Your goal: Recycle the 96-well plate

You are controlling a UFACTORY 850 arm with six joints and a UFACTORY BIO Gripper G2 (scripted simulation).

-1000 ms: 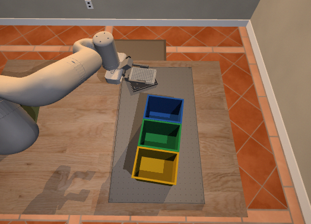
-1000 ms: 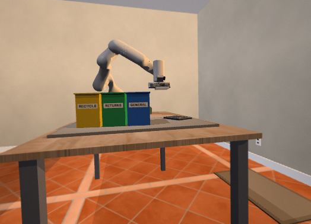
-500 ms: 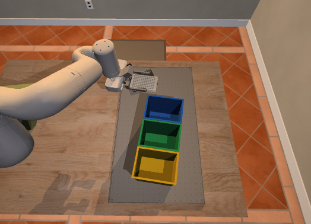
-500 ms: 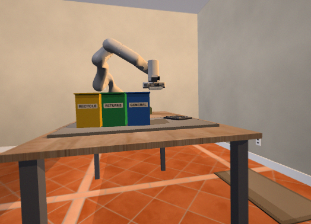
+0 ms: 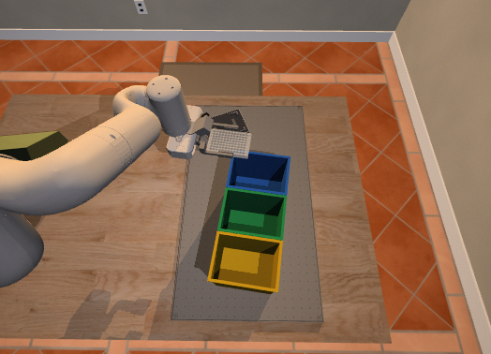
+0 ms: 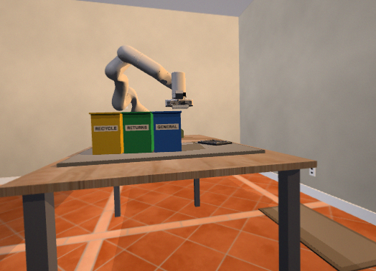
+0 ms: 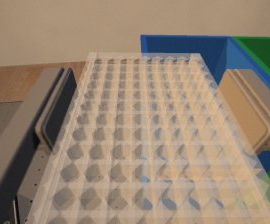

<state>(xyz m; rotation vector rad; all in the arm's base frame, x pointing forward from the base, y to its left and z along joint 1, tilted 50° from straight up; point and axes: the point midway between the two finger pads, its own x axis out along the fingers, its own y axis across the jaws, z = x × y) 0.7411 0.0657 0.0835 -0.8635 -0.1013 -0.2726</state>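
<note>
My hand is 340 mm to the left of the yellow recycle bin, 130 mm above it and 10 mm short of it. The rest, counted from my hand: blue general bin: 130 mm below, 90 mm to the right, 80 mm ahead; then grey perforated mat: 230 mm below, 90 mm to the right, 50 mm ahead; then clear 96-well plate: 10 mm below.
</note>
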